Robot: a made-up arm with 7 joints.
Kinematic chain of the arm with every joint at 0, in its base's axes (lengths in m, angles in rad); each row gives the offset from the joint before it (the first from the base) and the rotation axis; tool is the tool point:
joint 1: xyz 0 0 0.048 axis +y
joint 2: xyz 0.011 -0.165 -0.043 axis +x
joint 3: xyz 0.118 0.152 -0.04 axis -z
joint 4: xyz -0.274 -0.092 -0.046 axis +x
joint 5: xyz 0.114 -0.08 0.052 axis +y
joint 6: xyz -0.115 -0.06 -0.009 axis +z
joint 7: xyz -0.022 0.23 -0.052 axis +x
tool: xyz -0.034 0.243 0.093
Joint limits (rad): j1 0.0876..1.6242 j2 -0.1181..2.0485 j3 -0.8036..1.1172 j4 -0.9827..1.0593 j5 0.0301..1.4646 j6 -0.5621..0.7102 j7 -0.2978..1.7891
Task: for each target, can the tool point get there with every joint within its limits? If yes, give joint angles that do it. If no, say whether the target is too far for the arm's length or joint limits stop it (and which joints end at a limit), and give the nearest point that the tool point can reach.
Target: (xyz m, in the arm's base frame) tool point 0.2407 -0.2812 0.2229
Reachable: yes | joints 1.0536 0.8760 0.4069 0.2718 0.9423 0.2560 0.8237
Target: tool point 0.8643 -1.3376 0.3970
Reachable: no: too far | nearest point 0.4601 -0.6773 0.2338 | short by 0.791 m
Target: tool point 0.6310 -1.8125 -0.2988
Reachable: no: too far | nearest point 0.3421 -0.7358 -0.0696 | short by 1.138 m
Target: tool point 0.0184 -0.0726 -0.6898
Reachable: no: joint limits stop it (at a limit: joint 1, joint 2, joint 3, joint 4, joint 6, joint 7) | nearest point -0.0085 -0.2120 -0.5154 | short by 0.225 m
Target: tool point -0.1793 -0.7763 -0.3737
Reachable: no: joint limits stop it (at a limit: joint 3, joint 4, joint 5, joint 6, joint 7) | nearest point -0.1389 -0.6140 -0.2786 | short by 0.192 m
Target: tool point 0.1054 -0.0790 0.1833
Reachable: yes | joints 0.5727 0.0682 0.1205 0.4687 0.6290 -0.3282 0.9555
